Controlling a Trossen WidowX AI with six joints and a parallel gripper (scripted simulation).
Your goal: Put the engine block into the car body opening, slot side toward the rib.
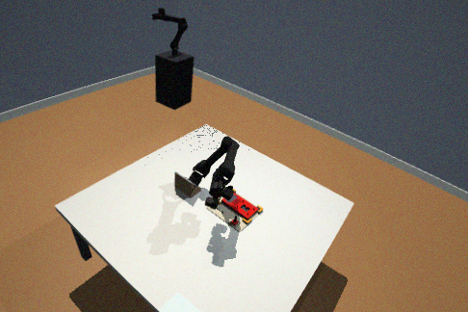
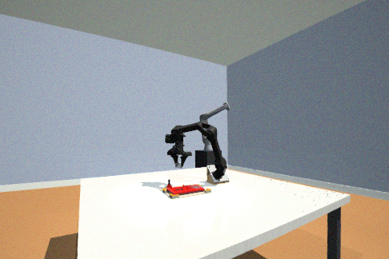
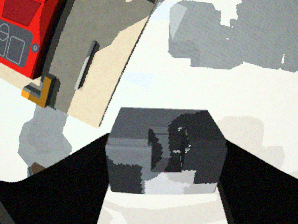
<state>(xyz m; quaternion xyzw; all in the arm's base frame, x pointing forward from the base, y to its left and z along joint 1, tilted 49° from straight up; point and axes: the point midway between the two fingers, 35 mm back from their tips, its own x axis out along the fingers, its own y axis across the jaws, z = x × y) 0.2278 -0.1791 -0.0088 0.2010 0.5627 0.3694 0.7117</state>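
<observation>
Right now the engine block is 1 cm above my gripper tip. From my gripper tip the other things lie so: upright peg (11 cm ahead, 6 cm to the left, 10 cm below).
</observation>
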